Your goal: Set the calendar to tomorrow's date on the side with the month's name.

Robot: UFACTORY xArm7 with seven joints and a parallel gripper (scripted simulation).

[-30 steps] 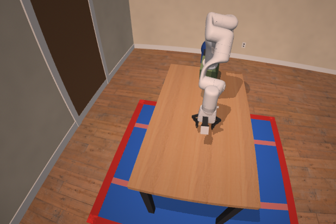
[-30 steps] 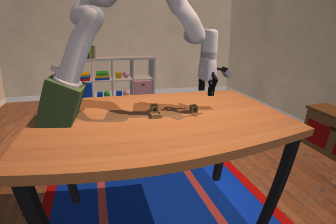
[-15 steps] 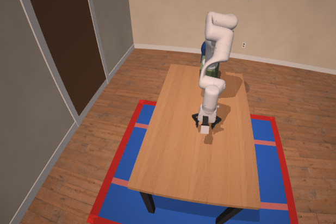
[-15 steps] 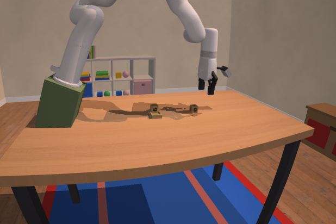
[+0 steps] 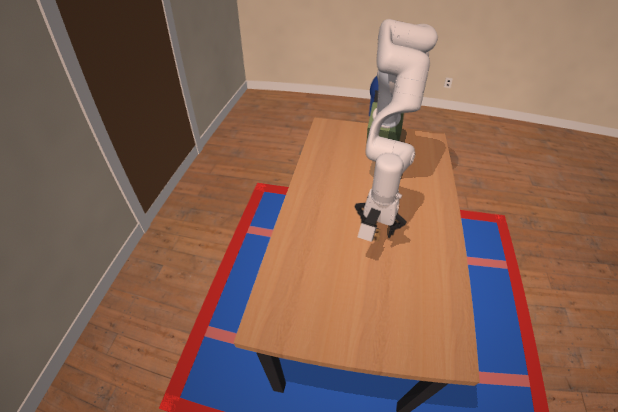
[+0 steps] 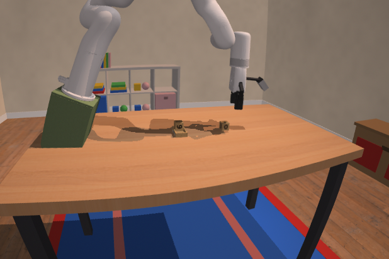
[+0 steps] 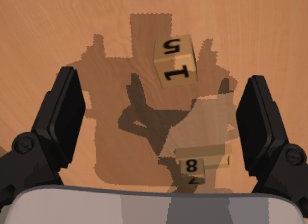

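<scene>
Right now the wooden digit cube is 40 mm behind my hand and 90 mm below it. Round my hand: low tray 230 mm behind, 30 mm to the right, 100 mm below; then wooden cube 230 mm behind, 20 mm to the right, 80 mm below.
</scene>
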